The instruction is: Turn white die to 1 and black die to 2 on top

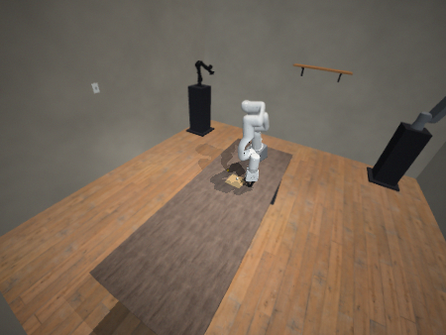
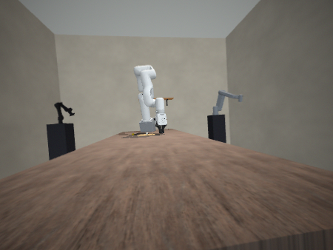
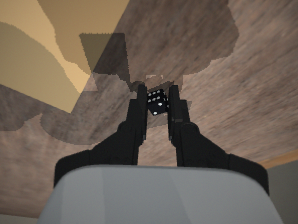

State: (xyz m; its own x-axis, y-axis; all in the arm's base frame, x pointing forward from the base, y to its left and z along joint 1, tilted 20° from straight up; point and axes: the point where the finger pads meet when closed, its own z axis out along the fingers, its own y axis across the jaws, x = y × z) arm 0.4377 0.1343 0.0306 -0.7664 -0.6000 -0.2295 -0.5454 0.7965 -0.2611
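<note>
The tan mat lies 13 cm to the right of my hand and 2 cm below it. Round my hand: small yellow die (8 cm behind, 26 cm to the right, 2 cm below); white die (2 cm behind, 13 cm to the right, 1 cm below); black die (1 cm below).
</note>
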